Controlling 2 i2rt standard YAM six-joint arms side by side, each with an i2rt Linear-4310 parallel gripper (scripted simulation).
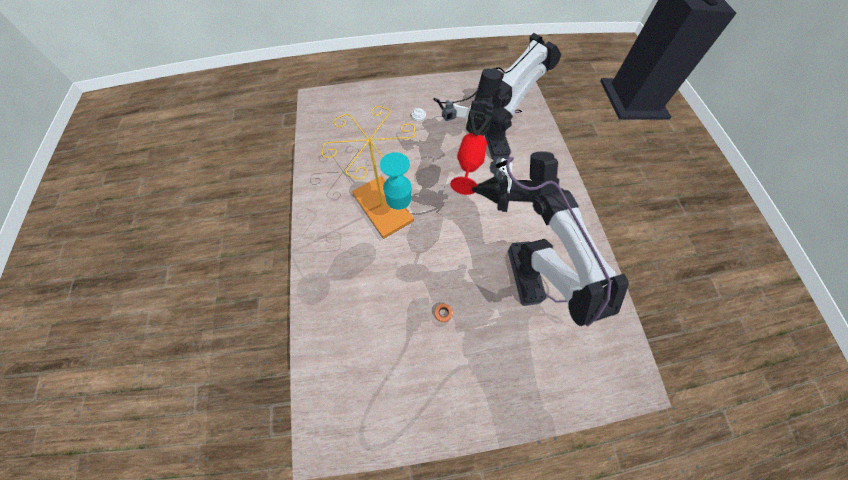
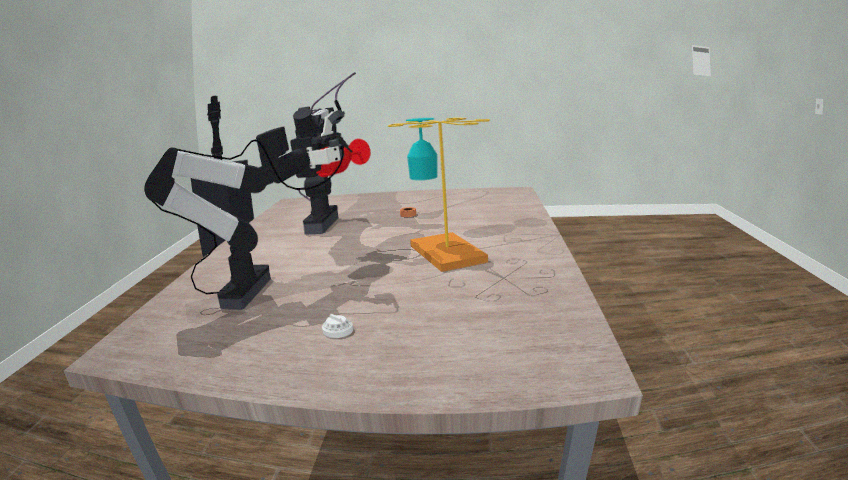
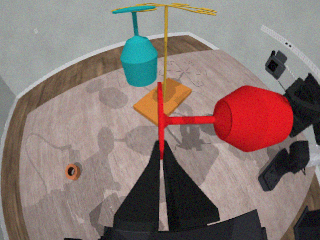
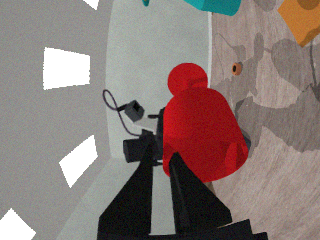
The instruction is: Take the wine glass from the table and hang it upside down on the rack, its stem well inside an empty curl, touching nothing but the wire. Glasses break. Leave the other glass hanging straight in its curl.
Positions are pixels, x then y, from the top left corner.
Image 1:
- my right gripper: 475, 137
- red wine glass: 471, 155
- teal glass: 397, 188
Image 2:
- my right gripper: 326, 146
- teal glass: 422, 159
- yellow wire rack: 445, 255
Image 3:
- my left gripper: 160, 144
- red wine glass: 250, 118
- teal glass: 139, 57
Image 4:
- my right gripper: 160, 147
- red wine glass: 197, 117
